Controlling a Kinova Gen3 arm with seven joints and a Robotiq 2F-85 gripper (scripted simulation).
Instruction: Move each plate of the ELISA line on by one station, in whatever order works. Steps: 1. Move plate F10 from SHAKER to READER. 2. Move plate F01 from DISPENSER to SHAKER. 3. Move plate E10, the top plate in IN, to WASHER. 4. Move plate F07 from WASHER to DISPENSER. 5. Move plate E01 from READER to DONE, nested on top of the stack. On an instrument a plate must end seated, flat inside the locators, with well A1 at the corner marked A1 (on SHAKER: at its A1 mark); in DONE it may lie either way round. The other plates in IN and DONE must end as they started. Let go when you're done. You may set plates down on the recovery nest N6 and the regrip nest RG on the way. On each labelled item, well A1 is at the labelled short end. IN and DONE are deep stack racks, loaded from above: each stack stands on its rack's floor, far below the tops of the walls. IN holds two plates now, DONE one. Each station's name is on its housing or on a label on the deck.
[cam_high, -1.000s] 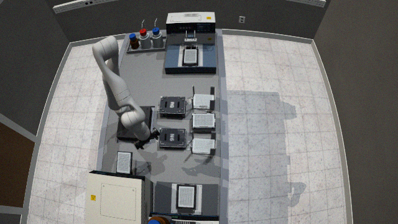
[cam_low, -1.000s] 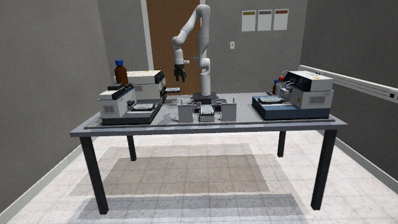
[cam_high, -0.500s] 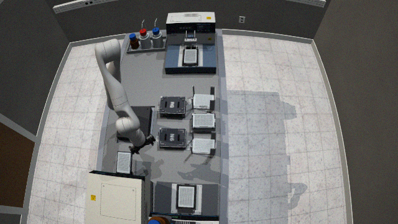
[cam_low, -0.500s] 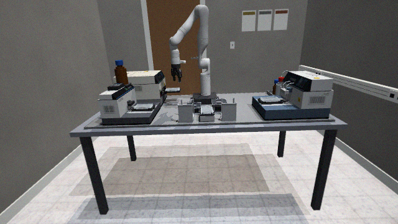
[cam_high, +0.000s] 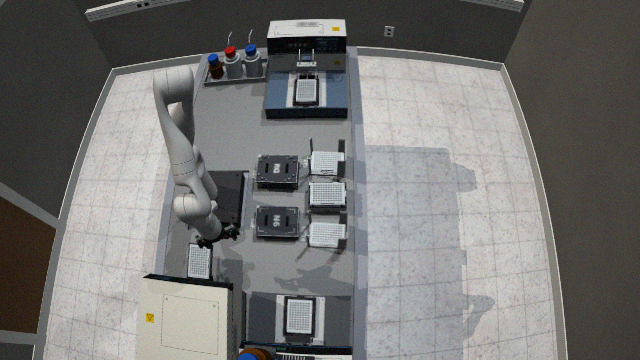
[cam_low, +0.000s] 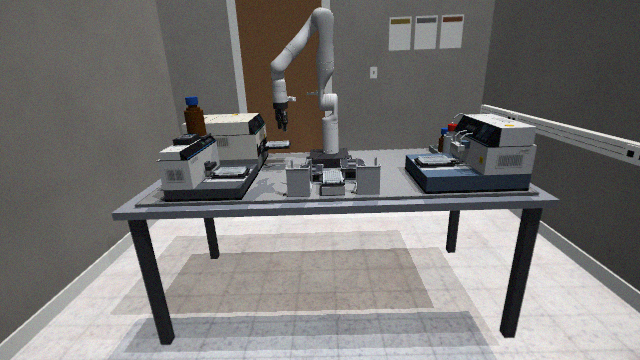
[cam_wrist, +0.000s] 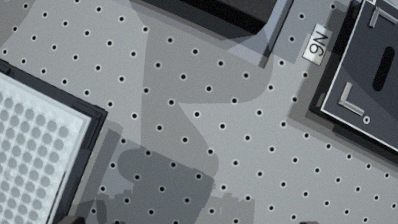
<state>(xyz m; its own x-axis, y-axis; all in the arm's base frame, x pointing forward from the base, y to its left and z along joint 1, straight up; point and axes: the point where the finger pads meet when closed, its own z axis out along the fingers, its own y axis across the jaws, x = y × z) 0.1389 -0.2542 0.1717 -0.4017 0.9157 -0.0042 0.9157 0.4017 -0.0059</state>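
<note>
The dark pull-out tray is 120 mm below my hand, 120 mm behind it and 50 mm to the right of it. The rest, counted from my hand: washer nest 730 mm to the left, 250 mm ahead, 130 mm below; regrip nest 360 mm to the left, 160 mm below, 150 mm ahead.
</note>
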